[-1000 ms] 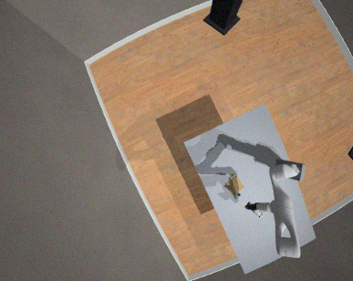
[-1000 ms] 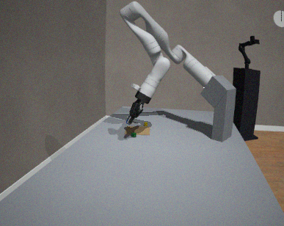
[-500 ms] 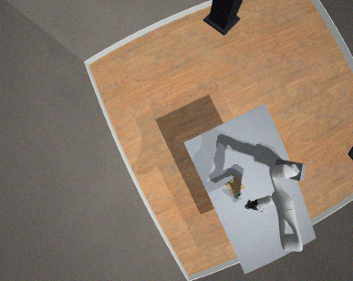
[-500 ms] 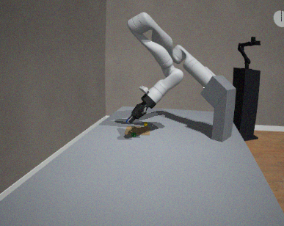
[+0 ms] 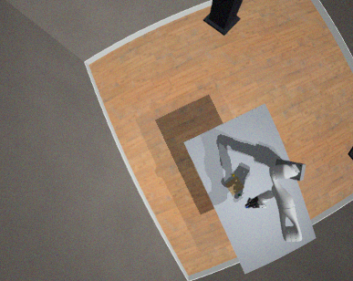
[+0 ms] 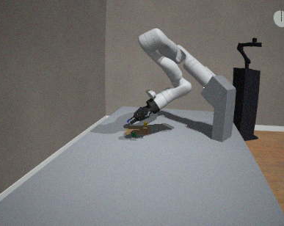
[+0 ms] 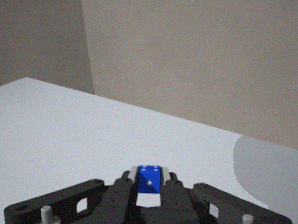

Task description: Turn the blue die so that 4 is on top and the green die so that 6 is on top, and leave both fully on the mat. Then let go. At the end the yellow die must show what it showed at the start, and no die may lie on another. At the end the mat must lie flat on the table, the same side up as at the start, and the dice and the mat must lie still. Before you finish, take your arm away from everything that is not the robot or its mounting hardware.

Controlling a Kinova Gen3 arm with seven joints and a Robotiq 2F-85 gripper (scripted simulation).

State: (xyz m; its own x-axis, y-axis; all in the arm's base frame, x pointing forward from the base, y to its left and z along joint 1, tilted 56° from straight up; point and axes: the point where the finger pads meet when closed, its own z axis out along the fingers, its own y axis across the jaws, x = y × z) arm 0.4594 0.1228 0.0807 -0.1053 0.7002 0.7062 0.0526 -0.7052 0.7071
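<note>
The green die lies 10 cm below my hand, 8 cm to the right of it and 2 cm behind it. Also, from my hand: blue die: 1 cm below, 1 cm ahead; tan mat: 17 cm to the right, 11 cm below, 6 cm behind; yellow die: 26 cm to the right, 12 cm behind, 10 cm below.
</note>
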